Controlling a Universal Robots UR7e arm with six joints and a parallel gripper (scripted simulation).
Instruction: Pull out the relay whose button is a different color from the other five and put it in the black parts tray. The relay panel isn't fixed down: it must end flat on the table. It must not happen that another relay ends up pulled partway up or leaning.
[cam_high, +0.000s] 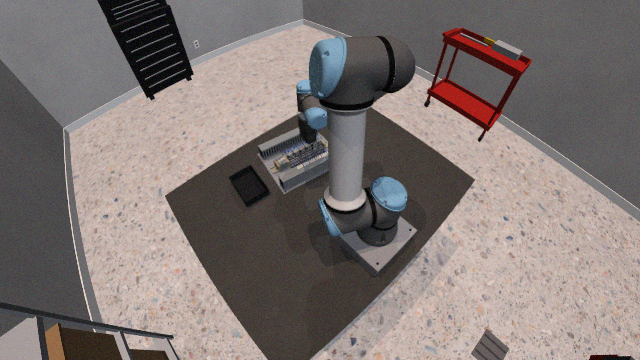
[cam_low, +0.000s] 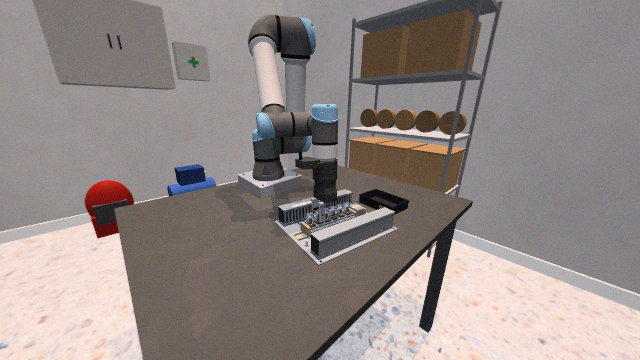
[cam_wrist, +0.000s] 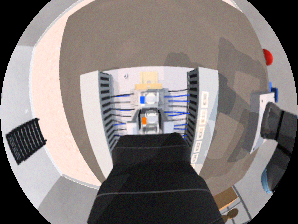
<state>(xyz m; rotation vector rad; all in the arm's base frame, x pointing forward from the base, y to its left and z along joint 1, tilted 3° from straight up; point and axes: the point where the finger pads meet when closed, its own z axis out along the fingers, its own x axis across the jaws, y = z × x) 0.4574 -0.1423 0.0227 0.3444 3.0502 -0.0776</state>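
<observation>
Now: hand 1 cm above the relay. The rest, counted from my hand: black parts tray 33 cm to the left, 6 cm ahead, 4 cm below; relay panel 7 cm to the left, 3 cm below, 2 cm ahead.
</observation>
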